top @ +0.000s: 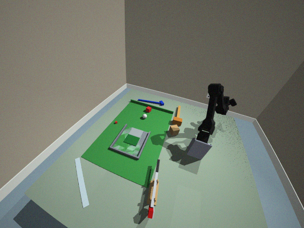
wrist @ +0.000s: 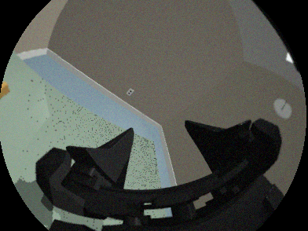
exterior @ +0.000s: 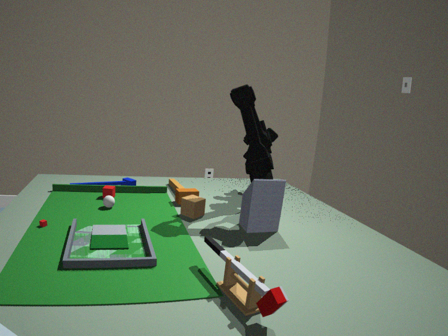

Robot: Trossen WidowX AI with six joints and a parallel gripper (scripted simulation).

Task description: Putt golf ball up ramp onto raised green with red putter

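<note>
My gripper tip is now 690 mm short of the white golf ball, 350 mm to the right of it and 170 mm above it. Also, from my gripper tip: red putter 390 mm ahead, 870 mm to the left, 140 mm below; then blue putter 730 mm ahead, 80 mm to the left, 180 mm below; then wooden stand 390 mm ahead, 890 mm to the left, 160 mm below.
</note>
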